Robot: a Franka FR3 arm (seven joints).
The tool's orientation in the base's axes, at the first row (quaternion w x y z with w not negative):
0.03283 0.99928 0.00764 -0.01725
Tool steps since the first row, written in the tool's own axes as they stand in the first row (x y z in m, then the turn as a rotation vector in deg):
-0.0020 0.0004 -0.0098 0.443 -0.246 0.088
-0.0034 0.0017 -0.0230 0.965 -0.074 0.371
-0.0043 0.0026 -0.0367 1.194 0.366 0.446
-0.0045 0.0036 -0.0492 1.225 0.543 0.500
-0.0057 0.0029 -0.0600 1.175 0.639 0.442
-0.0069 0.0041 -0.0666 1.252 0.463 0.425
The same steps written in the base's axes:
-0.0017 0.0002 0.0099 0.436 0.246 -0.119
-0.0026 -0.0002 0.0232 0.950 0.063 -0.409
-0.0030 -0.0002 0.0369 1.184 -0.378 -0.463
-0.0028 -0.0004 0.0495 1.216 -0.557 -0.506
-0.0036 0.0010 0.0602 1.170 -0.650 -0.440
-0.0046 0.0002 0.0669 1.244 -0.472 -0.437

